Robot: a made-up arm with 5 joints.
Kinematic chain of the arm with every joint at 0, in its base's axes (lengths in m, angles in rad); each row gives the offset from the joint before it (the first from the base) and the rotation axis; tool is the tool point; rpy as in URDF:
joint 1: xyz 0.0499 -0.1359 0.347 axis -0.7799 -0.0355 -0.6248
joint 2: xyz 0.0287 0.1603 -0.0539 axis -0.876 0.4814 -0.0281
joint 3: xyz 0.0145 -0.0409 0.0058 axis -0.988 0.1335 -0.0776
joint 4: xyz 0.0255 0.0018 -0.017 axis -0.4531 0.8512 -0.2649
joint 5: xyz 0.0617 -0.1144 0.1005 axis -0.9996 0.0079 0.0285
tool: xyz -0.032 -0.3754 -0.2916 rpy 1.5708 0 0
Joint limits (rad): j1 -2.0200..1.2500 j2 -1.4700..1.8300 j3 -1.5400..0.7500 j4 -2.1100..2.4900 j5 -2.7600..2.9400
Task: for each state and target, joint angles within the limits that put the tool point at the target. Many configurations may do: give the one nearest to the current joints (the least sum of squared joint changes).
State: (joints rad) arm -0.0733 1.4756 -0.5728 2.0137 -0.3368
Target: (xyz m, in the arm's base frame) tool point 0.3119 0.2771 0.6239
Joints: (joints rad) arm 0.0304 1.7229 -0.3186 2.1638 -0.3842
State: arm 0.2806 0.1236 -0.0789 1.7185 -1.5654
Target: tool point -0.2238 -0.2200 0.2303
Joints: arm 0.2991 -0.0896 -0.1881 1.4443 -0.8153
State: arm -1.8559 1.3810 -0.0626 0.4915 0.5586
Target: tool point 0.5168 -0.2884 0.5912
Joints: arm -1.8862 1.5125 -0.0336 0.2625 0.3645
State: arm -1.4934 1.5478 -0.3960 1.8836 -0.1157
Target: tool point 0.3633 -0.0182 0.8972
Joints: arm -1.5223 1.6884 -0.2616 1.9269 0.3531
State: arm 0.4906 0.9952 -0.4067 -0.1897 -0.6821
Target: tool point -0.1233 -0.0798 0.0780
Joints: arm -0.0912 1.2641 -0.5812 0.4770 -1.4157
